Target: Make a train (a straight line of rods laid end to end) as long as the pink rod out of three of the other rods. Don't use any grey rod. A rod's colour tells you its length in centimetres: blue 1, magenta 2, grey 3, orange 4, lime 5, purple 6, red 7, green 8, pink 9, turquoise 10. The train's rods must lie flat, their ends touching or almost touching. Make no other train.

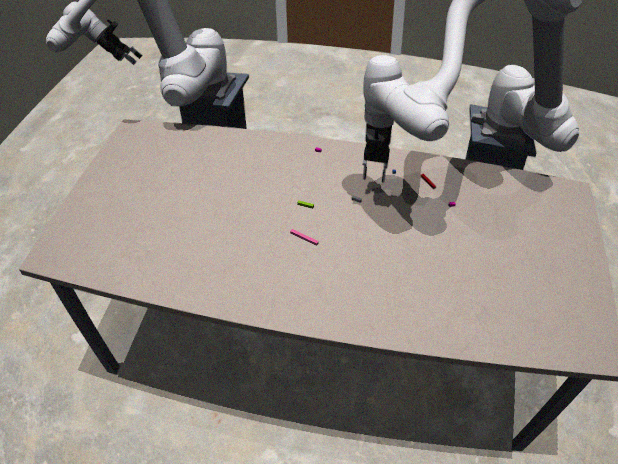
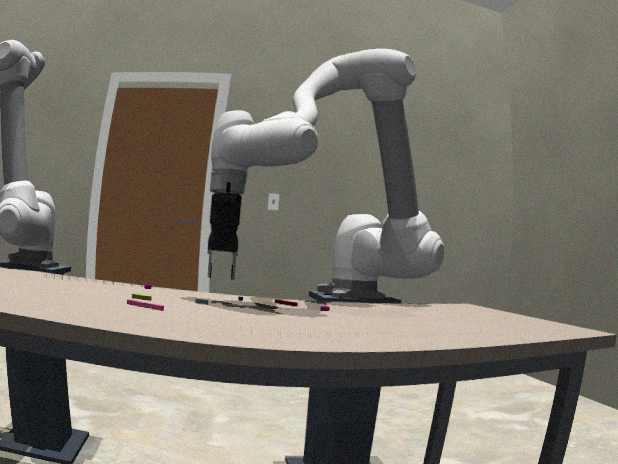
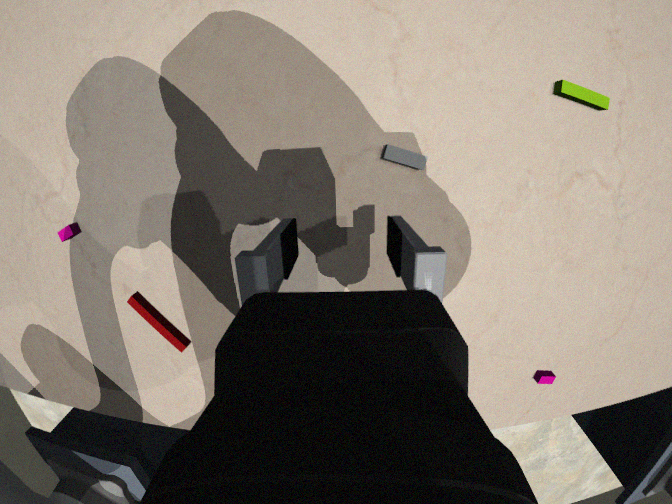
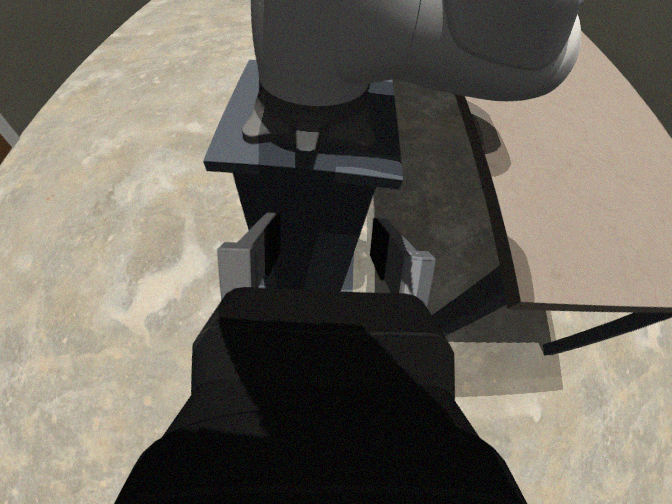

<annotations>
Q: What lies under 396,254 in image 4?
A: My right gripper.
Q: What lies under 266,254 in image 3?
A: My left gripper.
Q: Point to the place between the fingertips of my left gripper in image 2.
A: At 221,278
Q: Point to a lime rod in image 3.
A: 568,90
</annotations>
